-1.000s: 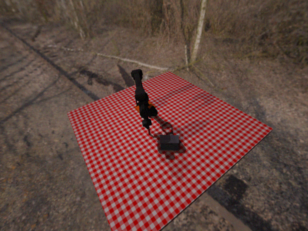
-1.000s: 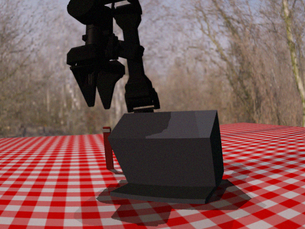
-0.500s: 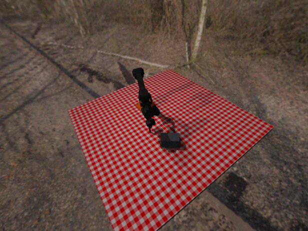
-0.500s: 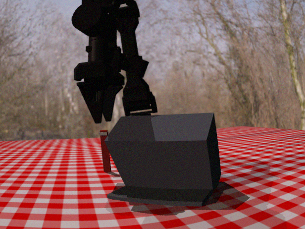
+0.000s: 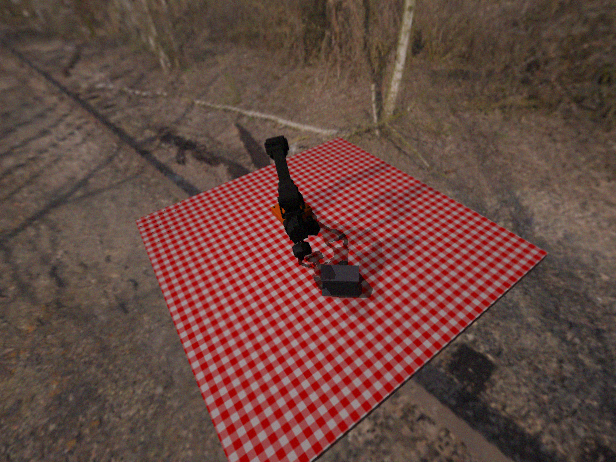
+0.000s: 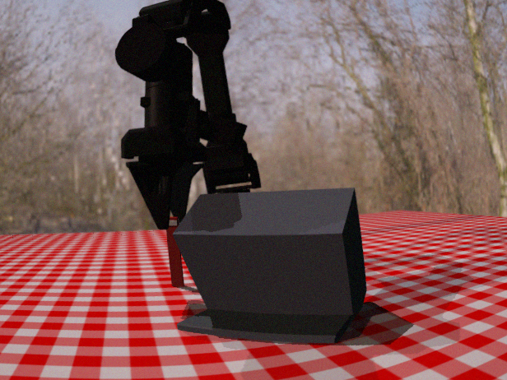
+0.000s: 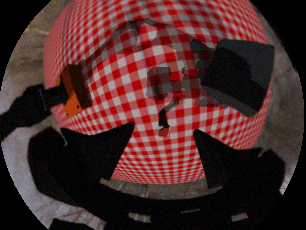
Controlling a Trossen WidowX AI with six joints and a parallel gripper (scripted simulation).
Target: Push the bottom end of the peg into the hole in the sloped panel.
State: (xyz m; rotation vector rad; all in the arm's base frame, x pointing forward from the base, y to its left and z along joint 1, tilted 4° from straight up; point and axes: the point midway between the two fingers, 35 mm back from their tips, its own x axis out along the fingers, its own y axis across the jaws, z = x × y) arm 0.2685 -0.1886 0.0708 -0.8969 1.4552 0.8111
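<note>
The peg is 10 mm below my gripper tip. Round my gripper tip: panel: 180 mm ahead, 40 mm to the left, 30 mm below.
</note>
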